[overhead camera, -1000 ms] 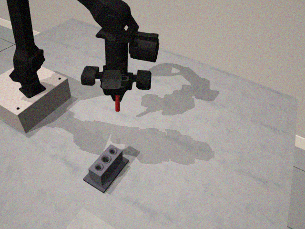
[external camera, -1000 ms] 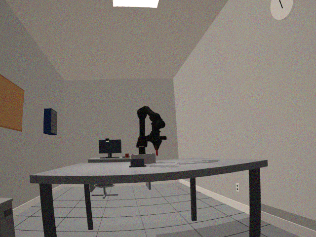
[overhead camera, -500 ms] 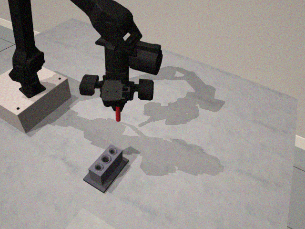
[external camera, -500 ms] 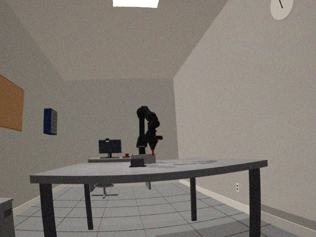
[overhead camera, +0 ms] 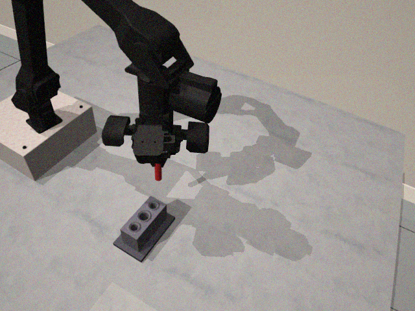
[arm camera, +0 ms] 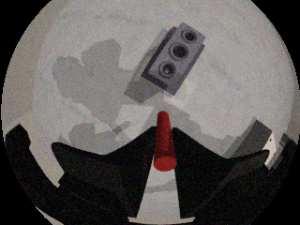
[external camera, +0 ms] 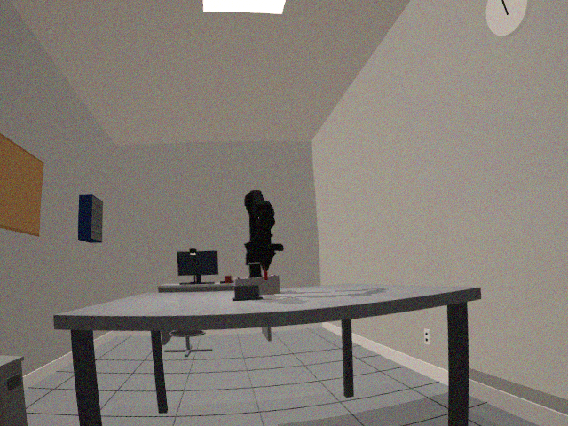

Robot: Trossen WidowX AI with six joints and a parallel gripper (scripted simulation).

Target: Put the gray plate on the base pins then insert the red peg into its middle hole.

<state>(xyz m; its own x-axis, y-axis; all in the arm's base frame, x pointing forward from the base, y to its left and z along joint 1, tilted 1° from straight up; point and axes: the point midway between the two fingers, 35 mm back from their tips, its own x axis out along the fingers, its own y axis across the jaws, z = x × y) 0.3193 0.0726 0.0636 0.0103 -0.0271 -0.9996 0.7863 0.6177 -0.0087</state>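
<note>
The gray plate is 8 cm to the right of my gripper tip, 7 cm below it and 4 cm ahead of it. The rest, counted from my gripper tip: red peg right at my gripper tip.
</note>
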